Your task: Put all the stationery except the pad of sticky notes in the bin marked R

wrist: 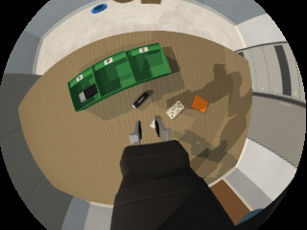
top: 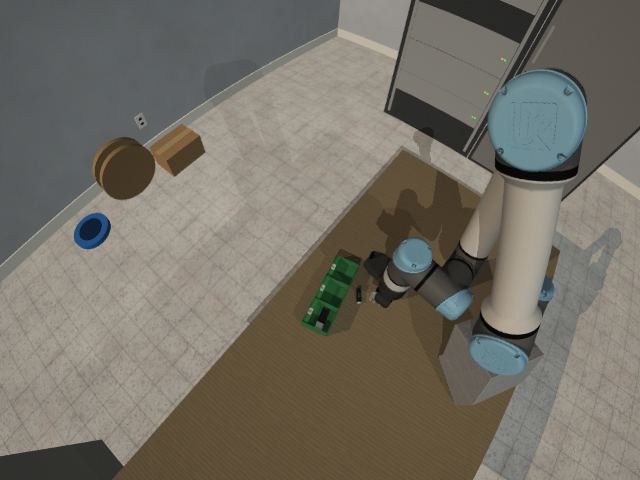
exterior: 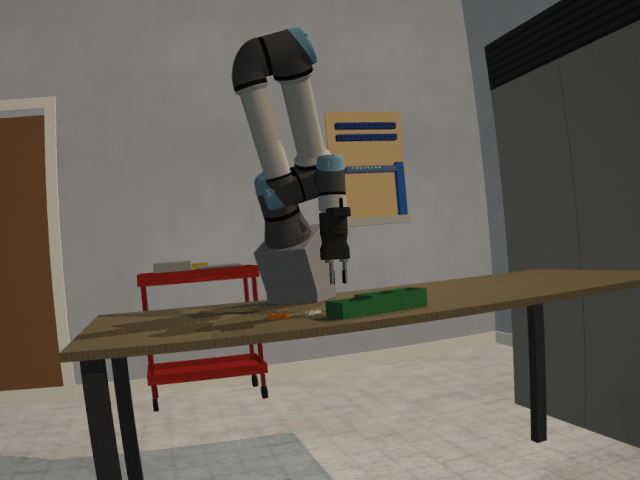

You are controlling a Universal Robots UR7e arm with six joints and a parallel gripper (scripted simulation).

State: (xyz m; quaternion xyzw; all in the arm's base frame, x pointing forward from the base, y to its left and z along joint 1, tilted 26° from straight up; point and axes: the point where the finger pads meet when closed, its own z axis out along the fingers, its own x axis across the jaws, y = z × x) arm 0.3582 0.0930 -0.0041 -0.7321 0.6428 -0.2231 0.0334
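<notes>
Now: the small grey piece 8 cm below my hand, 3 cm to the right of it and 2 cm behind it. Round my hand: beige dotted tile 8 cm to the right, 8 cm below, 2 cm ahead; row of three bins 11 cm ahead, 7 cm to the left, 7 cm below; black stick 8 cm below, 4 cm ahead, 1 cm to the left.
</notes>
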